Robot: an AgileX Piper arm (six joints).
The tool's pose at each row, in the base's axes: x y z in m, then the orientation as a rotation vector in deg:
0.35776 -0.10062 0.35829 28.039 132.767 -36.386
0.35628 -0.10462 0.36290 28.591 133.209 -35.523
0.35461 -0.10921 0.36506 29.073 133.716 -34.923
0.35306 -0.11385 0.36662 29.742 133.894 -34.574
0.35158 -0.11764 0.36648 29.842 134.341 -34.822
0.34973 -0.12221 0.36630 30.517 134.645 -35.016
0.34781 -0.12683 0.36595 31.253 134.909 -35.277
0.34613 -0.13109 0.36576 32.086 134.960 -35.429
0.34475 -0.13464 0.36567 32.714 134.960 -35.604
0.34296 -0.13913 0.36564 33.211 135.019 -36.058
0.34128 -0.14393 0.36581 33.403 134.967 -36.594
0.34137 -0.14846 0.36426 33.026 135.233 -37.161
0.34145 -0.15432 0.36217 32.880 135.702 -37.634
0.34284 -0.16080 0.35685 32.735 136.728 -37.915
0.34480 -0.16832 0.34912 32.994 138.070 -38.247
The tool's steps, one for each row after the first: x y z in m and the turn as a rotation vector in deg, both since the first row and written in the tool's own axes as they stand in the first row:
-0.00283 -0.00539 -0.00152 -0.482 0.558 0.477
-0.00394 -0.01061 -0.00121 -0.796 1.165 0.804
-0.00472 -0.01562 -0.00042 -0.860 1.541 1.281
-0.00422 -0.01939 0.00105 -0.673 1.992 1.120
-0.00358 -0.02396 0.00278 -0.351 2.503 1.389
-0.00277 -0.02856 0.00462 0.037 3.001 1.688
-0.00218 -0.03279 0.00628 0.385 3.335 2.150
-0.00175 -0.03633 0.00762 0.692 3.556 2.491
-0.00124 -0.04085 0.00925 1.156 3.797 2.643
-0.00099 -0.04564 0.01097 1.595 3.834 2.616
-0.00075 -0.04879 0.01457 1.876 3.968 2.115
-0.00035 -0.05286 0.01926 2.146 4.365 1.721
0.00126 -0.05578 0.02707 2.253 5.265 1.203
0.00397 -0.05853 0.03733 2.498 6.594 0.816

